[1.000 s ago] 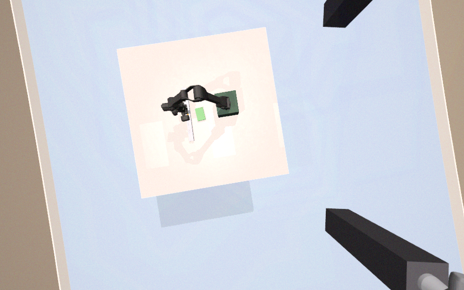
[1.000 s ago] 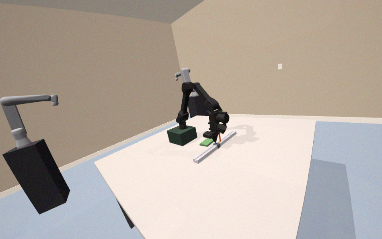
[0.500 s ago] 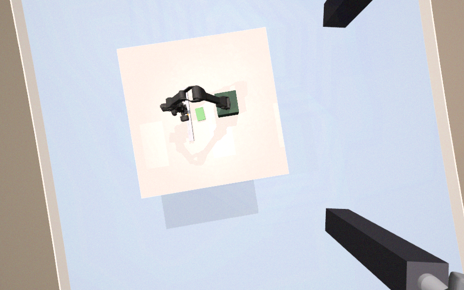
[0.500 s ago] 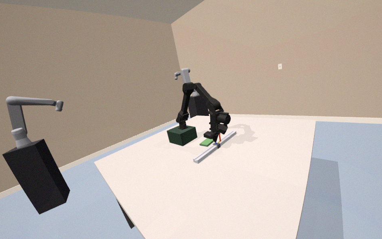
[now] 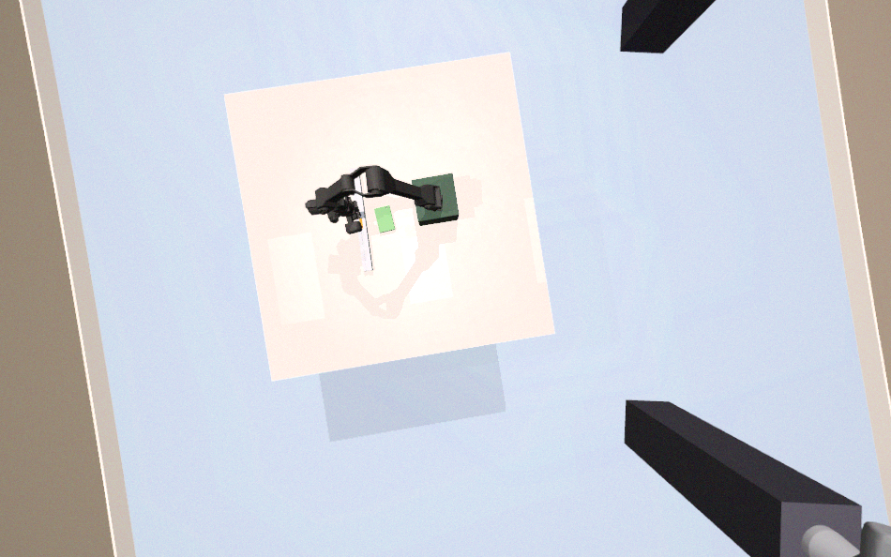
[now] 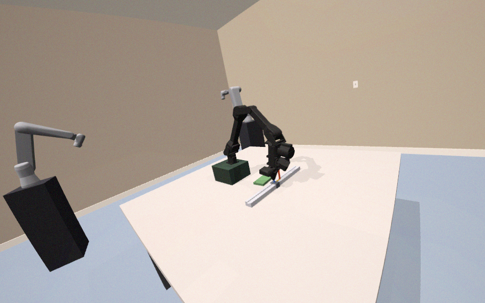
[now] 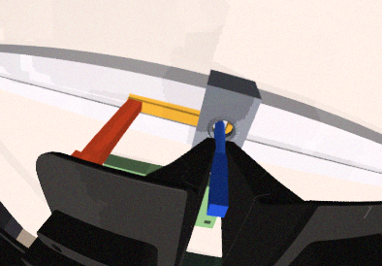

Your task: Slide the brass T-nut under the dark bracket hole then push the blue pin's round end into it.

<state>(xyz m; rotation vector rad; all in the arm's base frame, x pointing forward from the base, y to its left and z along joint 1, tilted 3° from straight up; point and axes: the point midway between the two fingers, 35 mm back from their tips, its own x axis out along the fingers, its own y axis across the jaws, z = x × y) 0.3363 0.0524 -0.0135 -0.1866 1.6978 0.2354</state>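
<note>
My gripper tip is now right at the blue pin. Round my gripper tip: brass T-nut: 2 cm to the left, 1 cm above; then aluminum rail: 2 cm below, 1 cm ahead; then green tray: 11 cm behind, 3 cm below, 2 cm to the right.
</note>
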